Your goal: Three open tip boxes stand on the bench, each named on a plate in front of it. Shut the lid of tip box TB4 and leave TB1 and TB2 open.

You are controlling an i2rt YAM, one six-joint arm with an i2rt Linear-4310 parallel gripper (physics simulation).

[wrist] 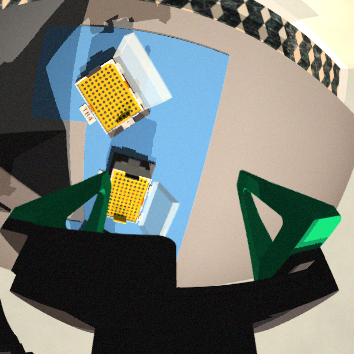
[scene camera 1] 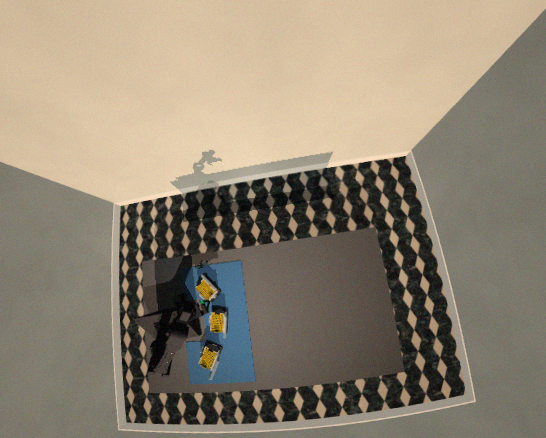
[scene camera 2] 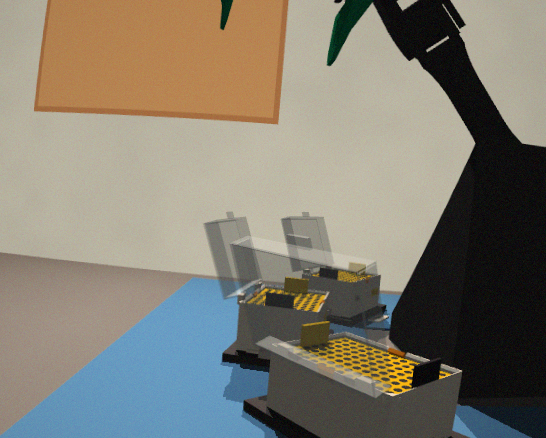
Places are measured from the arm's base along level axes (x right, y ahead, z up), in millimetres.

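Pixels of known places: gripper, fingertip midpoint: (wrist: 173, 177) (scene camera 1: 202, 303) (scene camera 2: 277, 44); arm's base at its link origin: (scene camera 1: 163, 331).
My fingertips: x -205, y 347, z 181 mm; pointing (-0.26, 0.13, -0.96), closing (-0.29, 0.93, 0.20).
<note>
For each thing: its middle in the pictures, then the offset to it from my fingertips. "pt": a spot on its surface instead. Level surfaces: height alone.
- plate reading TB4 at a spot on its surface: (wrist: 87, 114) pt dy -138, dx +6, dz -303 mm
- upper box at the middle of its body: (scene camera 2: 365, 353) (wrist: 107, 95) (scene camera 1: 204, 290) dy -92, dx -44, dz -240 mm
- middle box at the middle of its body: (scene camera 2: 288, 293) (wrist: 124, 198) (scene camera 1: 216, 322) dy -13, dx +159, dz -240 mm
- third box at a spot on its surface: (scene camera 2: 352, 297) pt dy -74, dx -142, dz -179 mm
- blue mat at its surface level: dz -305 mm
- grey-brown bench at its surface level: dz -308 mm
The plate reading TB4 (wrist: 87, 114) lies in front of the upper box (scene camera 1: 207, 289) (scene camera 2: 325, 395) (wrist: 110, 97), which has a yellow tip rack and is nearest in scene camera 2. Its clear lid (scene camera 2: 300, 253) (wrist: 142, 72) stands open on the side away from the arm. The middle box (scene camera 1: 217, 322) (scene camera 2: 280, 327) (wrist: 128, 196) has its lid (scene camera 2: 227, 255) (wrist: 160, 207) open. The third box (scene camera 1: 209, 356) (scene camera 2: 352, 297) is open too. My gripper (scene camera 1: 204, 303) (scene camera 2: 276, 46) (wrist: 173, 177) is open and empty, high above the boxes. The other plates are not readable.
The boxes stand on a blue mat (scene camera 1: 237, 367) (scene camera 2: 150, 360) (wrist: 192, 105) on the grey-brown bench (scene camera 1: 320, 310). The black arm (scene camera 1: 175, 325) (scene camera 2: 470, 75) stands on the plateless side's opposite, beside the boxes. An orange board (scene camera 2: 160, 60) hangs on the wall.
</note>
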